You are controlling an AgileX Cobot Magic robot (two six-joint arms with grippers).
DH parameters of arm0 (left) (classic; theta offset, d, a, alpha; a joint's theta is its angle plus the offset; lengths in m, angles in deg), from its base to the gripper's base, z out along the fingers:
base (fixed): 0 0 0 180
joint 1: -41.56 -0.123 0 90
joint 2: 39.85 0 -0.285 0
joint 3: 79.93 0 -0.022 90
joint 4: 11.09 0.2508 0 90
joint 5: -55.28 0 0.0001 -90
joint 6: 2.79 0.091 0 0
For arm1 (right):
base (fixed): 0 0 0 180
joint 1: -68.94 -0.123 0 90
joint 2: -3.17 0 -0.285 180
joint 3: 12.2 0 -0.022 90
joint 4: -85.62 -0.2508 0 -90
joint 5: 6.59 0 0.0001 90
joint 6: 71.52 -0.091 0 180
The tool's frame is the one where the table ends.
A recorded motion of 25 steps. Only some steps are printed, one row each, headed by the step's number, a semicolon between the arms.
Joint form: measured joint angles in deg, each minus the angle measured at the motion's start. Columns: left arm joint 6, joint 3, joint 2, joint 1, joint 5, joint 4; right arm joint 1, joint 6, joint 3, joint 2, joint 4, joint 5.
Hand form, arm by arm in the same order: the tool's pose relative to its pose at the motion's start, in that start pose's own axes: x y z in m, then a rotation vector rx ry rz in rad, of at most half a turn. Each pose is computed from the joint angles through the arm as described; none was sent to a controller.
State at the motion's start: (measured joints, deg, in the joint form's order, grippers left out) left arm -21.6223 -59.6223 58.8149 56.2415 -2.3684 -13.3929; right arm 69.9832 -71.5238 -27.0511 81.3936 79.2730 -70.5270
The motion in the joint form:
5: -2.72 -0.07 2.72 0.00 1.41 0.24; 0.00 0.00 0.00 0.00 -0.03 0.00
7: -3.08 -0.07 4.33 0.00 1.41 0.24; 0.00 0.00 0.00 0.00 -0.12 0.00
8: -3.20 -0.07 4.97 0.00 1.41 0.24; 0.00 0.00 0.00 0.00 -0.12 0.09
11: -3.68 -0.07 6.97 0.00 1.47 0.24; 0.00 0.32 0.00 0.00 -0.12 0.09
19: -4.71 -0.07 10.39 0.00 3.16 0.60; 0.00 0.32 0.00 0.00 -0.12 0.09
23: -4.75 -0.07 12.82 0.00 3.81 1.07; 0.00 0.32 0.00 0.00 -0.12 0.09
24: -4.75 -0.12 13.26 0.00 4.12 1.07; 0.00 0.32 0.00 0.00 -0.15 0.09
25: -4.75 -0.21 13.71 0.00 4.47 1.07; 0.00 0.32 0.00 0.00 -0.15 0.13
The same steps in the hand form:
5: -0.0055 -0.0012 0.0133 -0.0117 0.0187 -0.0467; 0.0000 0.0000 0.0000 -0.0005 0.0000 0.0002
7: -0.0071 -0.0014 0.0215 -0.0220 0.0448 -0.0538; 0.0000 0.0002 0.0000 -0.0019 0.0000 0.0009
8: -0.0076 -0.0015 0.0247 -0.0262 0.0552 -0.0563; -0.0001 0.0002 0.0000 -0.0019 -0.0016 0.0009
11: -0.0092 -0.0017 0.0349 -0.0391 0.0865 -0.0657; -0.0001 0.0002 0.0000 -0.0019 -0.0016 -0.0047
19: -0.0137 -0.0021 0.0527 -0.0565 0.1120 -0.0815; -0.0001 0.0002 0.0000 -0.0019 -0.0016 -0.0047
23: -0.0155 -0.0017 0.0655 -0.0743 0.1385 -0.0779; -0.0001 0.0002 0.0000 -0.0019 -0.0016 -0.0047
24: -0.0162 -0.0019 0.0677 -0.0749 0.1397 -0.0781; -0.0001 0.0002 0.0000 -0.0023 -0.0016 -0.0044
25: -0.0172 -0.0021 0.0699 -0.0751 0.1398 -0.0782; -0.0002 0.0002 0.0000 -0.0023 -0.0023 -0.0044

